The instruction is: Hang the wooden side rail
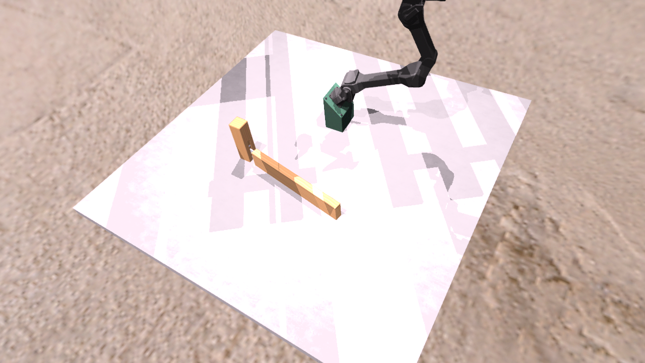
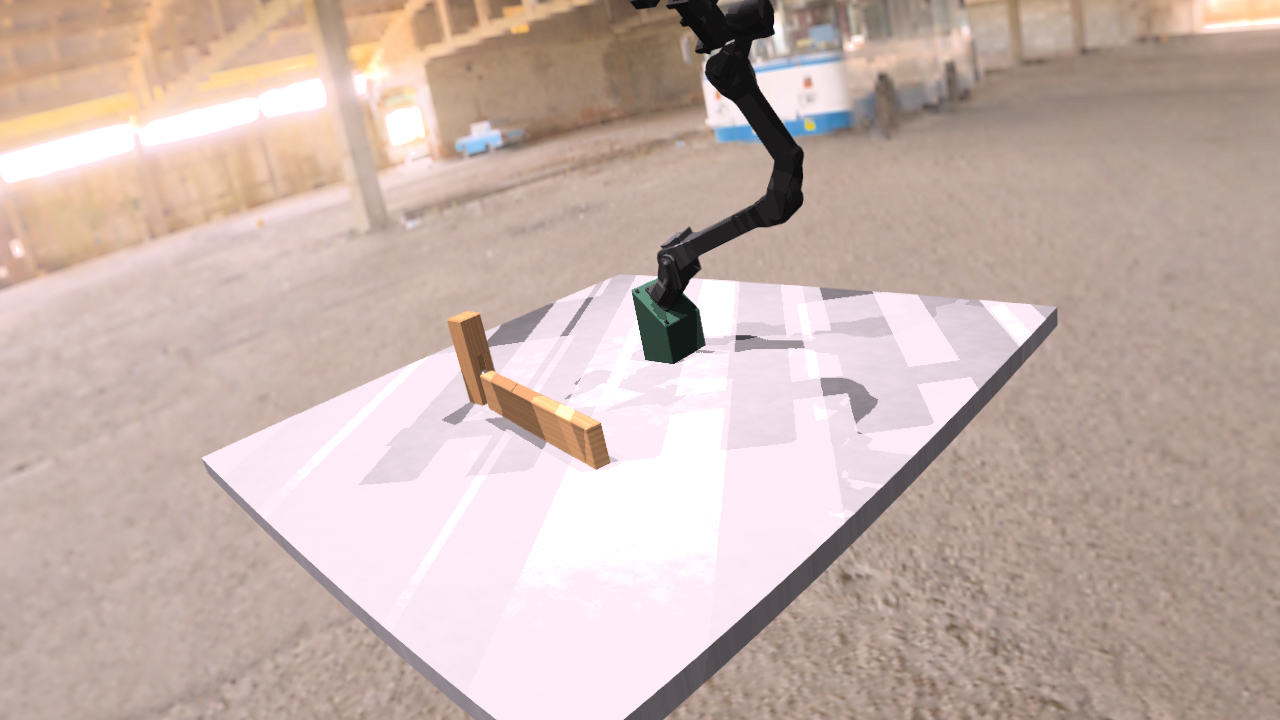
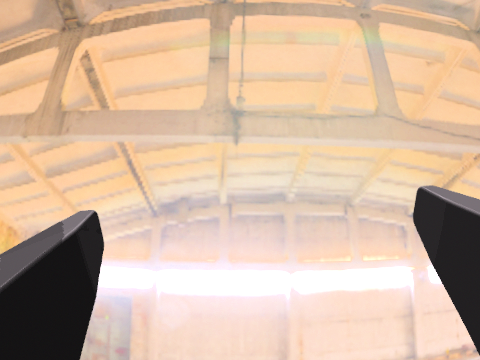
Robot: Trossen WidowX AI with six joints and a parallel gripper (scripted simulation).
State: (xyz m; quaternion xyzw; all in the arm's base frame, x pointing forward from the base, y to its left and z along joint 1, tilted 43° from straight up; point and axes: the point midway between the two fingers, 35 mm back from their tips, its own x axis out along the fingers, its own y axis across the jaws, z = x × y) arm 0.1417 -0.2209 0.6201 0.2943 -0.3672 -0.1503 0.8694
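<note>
The wooden headboard post is 180 mm ahead of my gripper tip, 490 mm to the right of it and 670 mm below it.
</note>
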